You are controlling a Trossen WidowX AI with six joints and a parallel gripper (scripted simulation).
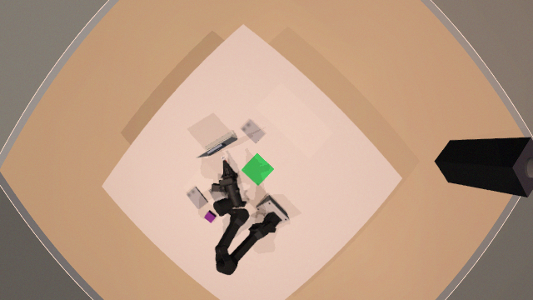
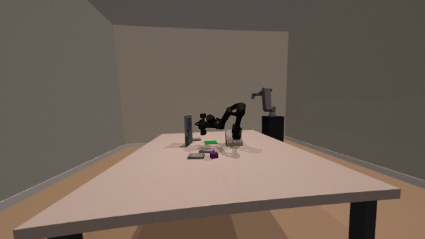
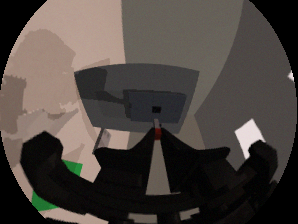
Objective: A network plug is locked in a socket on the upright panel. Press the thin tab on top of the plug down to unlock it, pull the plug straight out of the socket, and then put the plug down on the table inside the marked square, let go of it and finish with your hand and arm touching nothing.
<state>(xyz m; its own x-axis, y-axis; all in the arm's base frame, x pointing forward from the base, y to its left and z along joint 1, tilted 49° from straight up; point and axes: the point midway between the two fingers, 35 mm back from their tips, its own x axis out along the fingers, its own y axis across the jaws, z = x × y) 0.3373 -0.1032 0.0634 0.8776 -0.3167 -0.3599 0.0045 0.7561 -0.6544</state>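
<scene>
Now: gripper tip 19 cm above the green marked square, 14 cm past it and 6 cm to the left of it. From my gripper tip the other things lie so: grey upright panel: 7 cm below, 7 cm ahead, 2 cm to the right; then network plug: right at my gripper tip.
</scene>
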